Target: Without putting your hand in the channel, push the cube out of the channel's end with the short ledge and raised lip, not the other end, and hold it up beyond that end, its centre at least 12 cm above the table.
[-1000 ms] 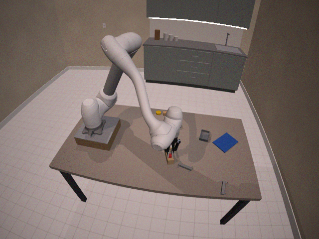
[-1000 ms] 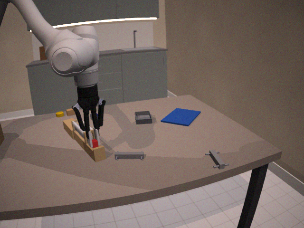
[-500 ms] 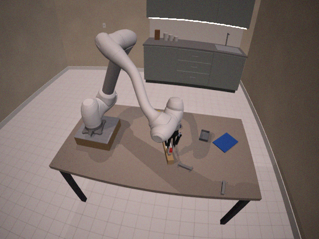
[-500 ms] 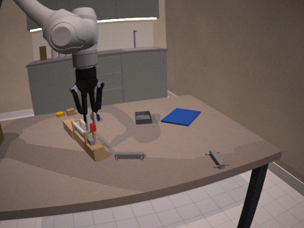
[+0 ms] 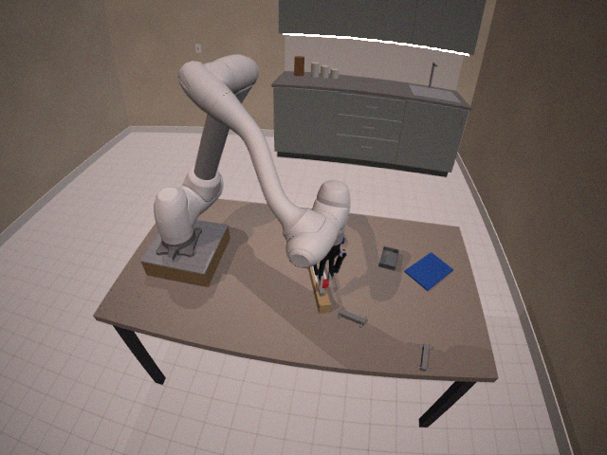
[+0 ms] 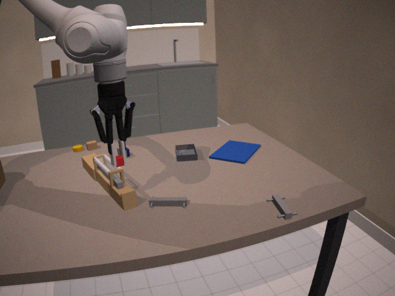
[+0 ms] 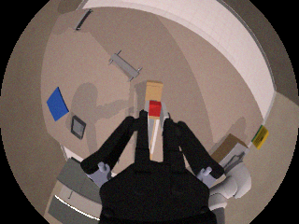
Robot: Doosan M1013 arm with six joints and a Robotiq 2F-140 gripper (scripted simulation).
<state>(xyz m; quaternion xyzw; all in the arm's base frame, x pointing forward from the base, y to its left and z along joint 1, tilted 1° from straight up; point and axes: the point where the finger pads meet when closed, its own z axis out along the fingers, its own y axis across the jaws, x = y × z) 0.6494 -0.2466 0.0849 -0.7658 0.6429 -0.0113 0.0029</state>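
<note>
Now: the red cube 30 mm below my hand. From my hand the other things lie so: grey tray (320 mm ahead, 270 mm to the left, 160 mm below); blue-and-grey block (100 mm ahead, 390 mm to the left, 150 mm below); channel (20 mm behind, 120 mm to the left, 110 mm below).
</note>
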